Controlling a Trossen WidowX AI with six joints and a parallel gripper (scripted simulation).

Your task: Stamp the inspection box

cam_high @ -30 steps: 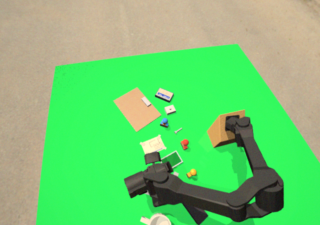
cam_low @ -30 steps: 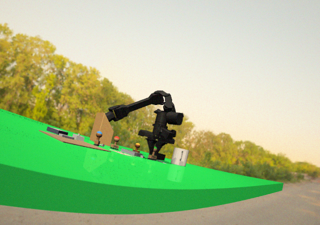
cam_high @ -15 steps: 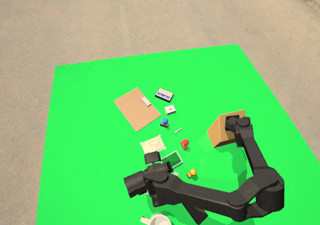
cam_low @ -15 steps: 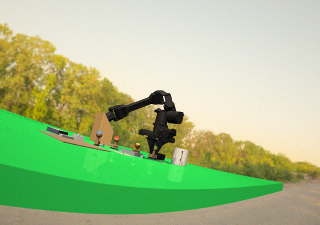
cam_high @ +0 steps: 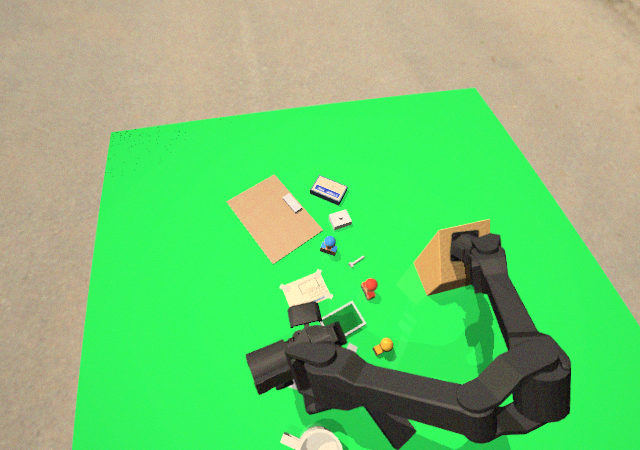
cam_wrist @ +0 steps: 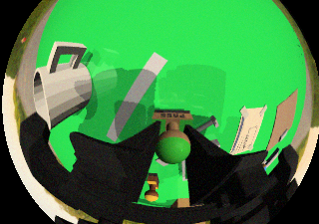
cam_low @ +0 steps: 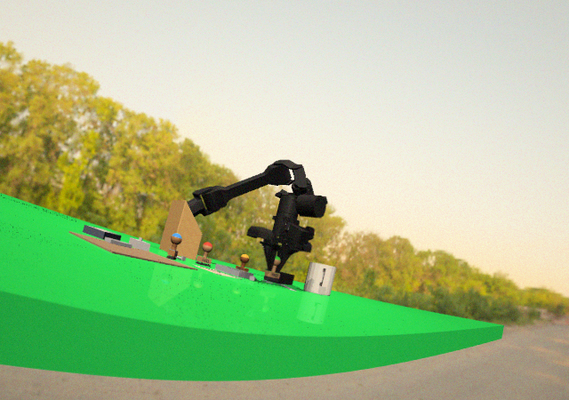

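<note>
Right now the ink pad is 8 cm behind my gripper tip, 7 cm to the right of it and 3 cm below it. The rest, counted from my gripper tip: green-knobbed stamp: right at my gripper tip; mug: 2 cm ahead, 15 cm to the left; strip: 6 cm to the left, 4 cm below.
</note>
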